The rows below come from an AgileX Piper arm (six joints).
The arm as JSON. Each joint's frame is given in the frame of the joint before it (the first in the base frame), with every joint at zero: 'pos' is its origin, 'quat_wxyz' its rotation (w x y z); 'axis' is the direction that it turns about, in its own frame. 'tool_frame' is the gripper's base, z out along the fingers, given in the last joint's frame.
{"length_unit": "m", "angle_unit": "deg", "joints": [
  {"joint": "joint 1", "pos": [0.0, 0.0, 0.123], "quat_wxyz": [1.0, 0.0, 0.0, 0.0], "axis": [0.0, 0.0, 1.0]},
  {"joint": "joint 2", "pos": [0.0, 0.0, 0.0], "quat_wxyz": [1.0, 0.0, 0.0, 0.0], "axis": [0.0, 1.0, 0.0]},
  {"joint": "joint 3", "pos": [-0.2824, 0.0, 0.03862], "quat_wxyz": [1.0, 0.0, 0.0, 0.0], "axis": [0.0, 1.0, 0.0]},
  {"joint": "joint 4", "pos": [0.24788, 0.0, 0.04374], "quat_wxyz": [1.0, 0.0, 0.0, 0.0], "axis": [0.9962, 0.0, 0.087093]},
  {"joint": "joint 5", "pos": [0.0, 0.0, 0.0], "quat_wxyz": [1.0, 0.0, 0.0, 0.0], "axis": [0.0, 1.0, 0.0]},
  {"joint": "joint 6", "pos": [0.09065, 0.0, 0.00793], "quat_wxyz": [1.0, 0.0, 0.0, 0.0], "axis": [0.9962, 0.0, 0.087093]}
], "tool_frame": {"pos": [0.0, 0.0, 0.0], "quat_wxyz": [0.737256, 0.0, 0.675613, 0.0]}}
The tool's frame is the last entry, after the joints.
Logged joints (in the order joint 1, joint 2, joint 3, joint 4, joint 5, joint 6), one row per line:
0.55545, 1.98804, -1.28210, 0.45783, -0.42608, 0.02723
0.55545, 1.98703, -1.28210, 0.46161, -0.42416, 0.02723
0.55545, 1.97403, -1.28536, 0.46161, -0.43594, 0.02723
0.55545, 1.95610, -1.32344, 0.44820, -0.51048, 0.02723
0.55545, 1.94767, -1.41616, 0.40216, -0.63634, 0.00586
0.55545, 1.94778, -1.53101, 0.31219, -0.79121, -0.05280
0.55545, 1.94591, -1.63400, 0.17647, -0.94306, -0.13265
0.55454, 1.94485, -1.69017, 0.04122, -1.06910, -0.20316
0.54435, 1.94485, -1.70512, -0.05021, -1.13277, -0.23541
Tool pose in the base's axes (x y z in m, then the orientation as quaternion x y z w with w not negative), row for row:
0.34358, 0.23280, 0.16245, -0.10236, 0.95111, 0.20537, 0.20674
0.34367, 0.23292, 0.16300, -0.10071, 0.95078, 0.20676, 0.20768
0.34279, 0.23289, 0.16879, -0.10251, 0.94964, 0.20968, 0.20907
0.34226, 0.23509, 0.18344, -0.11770, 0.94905, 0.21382, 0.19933
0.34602, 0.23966, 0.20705, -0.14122, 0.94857, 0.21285, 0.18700
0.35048, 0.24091, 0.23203, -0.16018, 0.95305, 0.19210, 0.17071
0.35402, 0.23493, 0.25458, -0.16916, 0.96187, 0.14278, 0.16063
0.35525, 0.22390, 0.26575, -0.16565, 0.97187, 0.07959, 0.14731
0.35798, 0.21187, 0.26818, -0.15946, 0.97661, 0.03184, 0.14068
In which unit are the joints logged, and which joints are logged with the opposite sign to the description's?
The joints are logged in radians. Opposite sign: joint 5, joint 6.
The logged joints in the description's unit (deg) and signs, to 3 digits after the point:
31.825, 113.906, -73.459, 26.232, 24.413, -1.560
31.825, 113.848, -73.459, 26.448, 24.303, -1.560
31.825, 113.104, -73.646, 26.448, 24.978, -1.560
31.825, 112.076, -75.828, 25.680, 29.248, -1.560
31.825, 111.593, -81.140, 23.042, 36.460, -0.336
31.825, 111.600, -87.720, 17.887, 45.333, 3.025
31.825, 111.492, -93.621, 10.111, 54.033, 7.600
31.773, 111.432, -96.840, 2.362, 61.255, 11.640
31.189, 111.432, -97.696, -2.877, 64.903, 13.488

